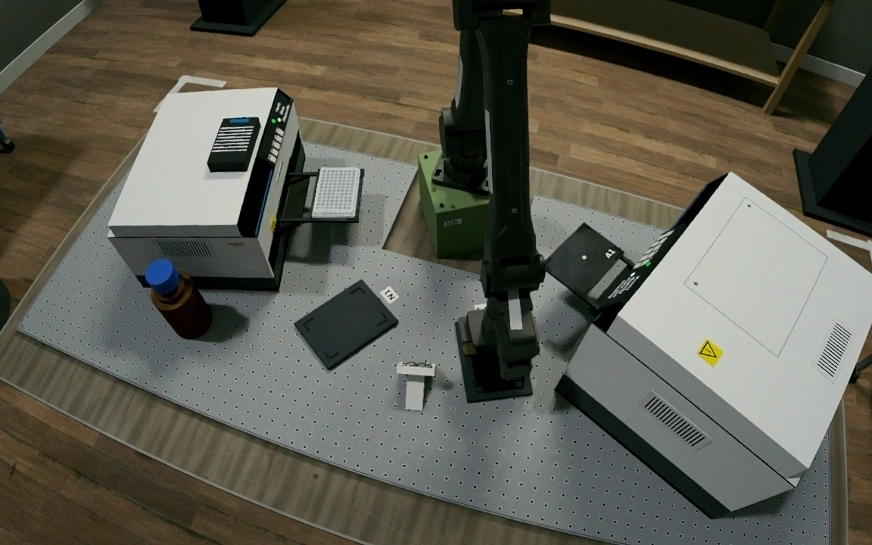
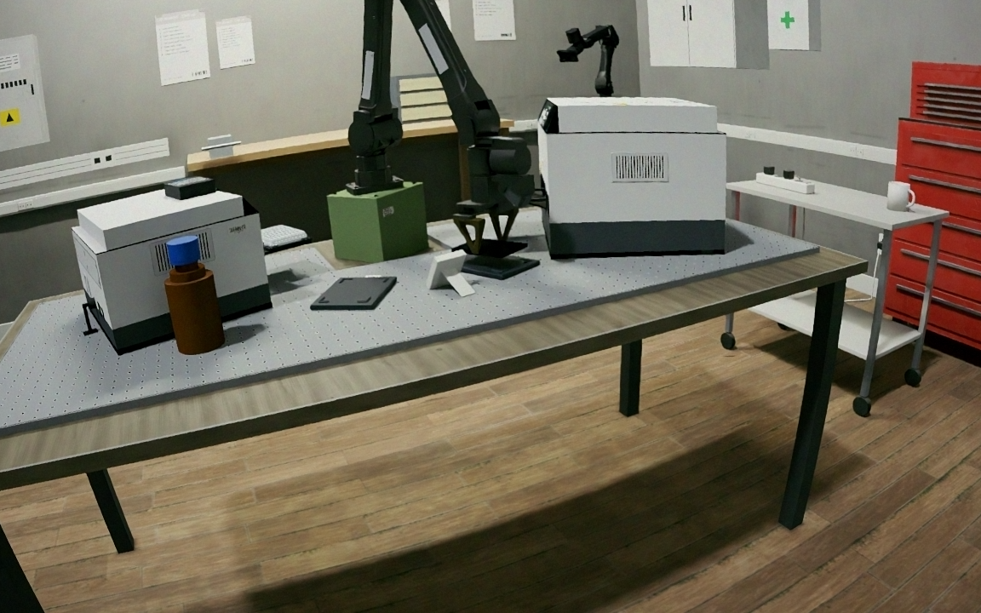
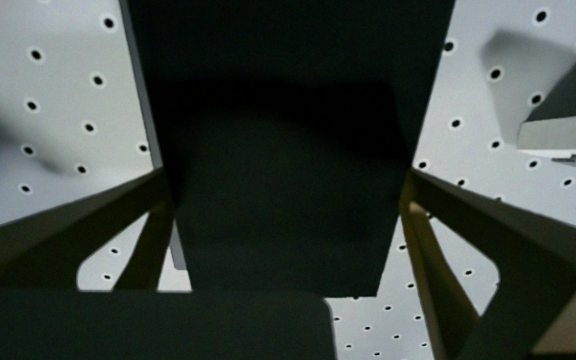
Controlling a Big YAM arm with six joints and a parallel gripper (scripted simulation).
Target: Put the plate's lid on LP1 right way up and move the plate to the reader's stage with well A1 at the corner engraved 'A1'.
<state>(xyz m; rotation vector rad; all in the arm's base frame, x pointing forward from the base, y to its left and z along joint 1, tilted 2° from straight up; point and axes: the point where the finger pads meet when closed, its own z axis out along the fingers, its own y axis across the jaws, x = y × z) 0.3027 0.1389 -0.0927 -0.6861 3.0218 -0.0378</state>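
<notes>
My hand is 40 mm above the LP1 pad. From my hand the other things lie so: well plate (220 mm behind, 390 mm to the right, 40 mm above); dark lid (10 mm below); N1 nest (10 mm ahead, 280 mm to the right, 40 mm below).
</notes>
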